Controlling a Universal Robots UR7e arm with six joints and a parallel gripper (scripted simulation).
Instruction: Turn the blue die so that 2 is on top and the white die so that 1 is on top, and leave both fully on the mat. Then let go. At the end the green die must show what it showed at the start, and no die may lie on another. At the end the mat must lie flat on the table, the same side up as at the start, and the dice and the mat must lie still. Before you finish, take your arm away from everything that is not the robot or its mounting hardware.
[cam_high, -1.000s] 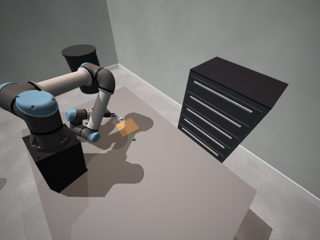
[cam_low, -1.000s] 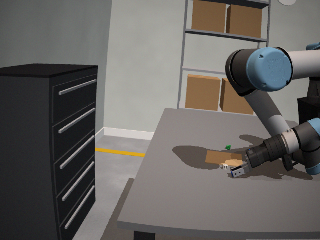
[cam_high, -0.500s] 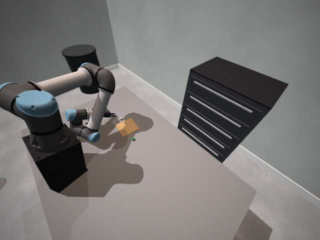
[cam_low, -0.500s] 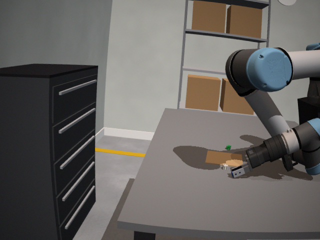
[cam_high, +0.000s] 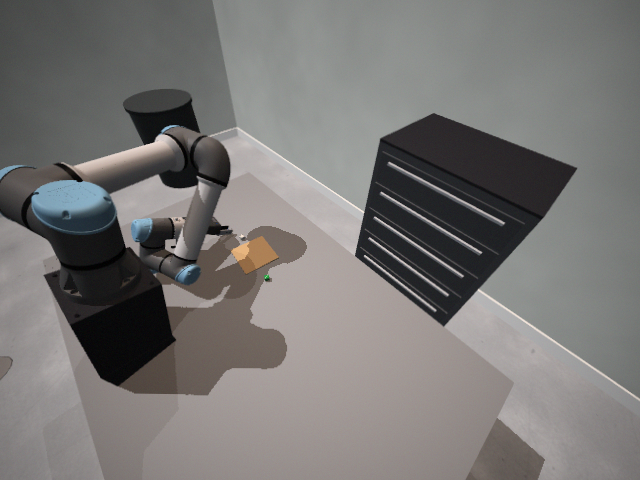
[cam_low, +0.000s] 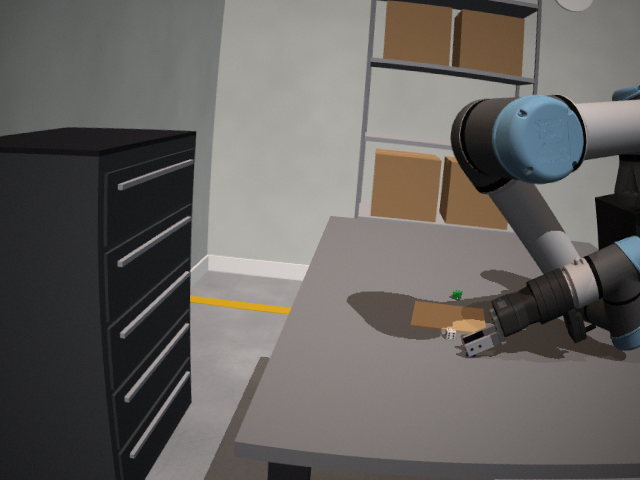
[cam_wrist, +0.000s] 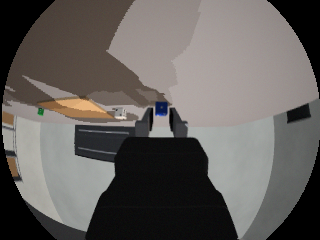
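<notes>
Right now the blue die is 10 mm below my hand. From my hand the other things lie so: orange mat: 60 mm ahead, 160 mm to the right, 20 mm below; green die: 60 mm ahead, 290 mm to the right, 10 mm below; white die: 50 mm ahead, 60 mm to the right, 10 mm below.
</notes>
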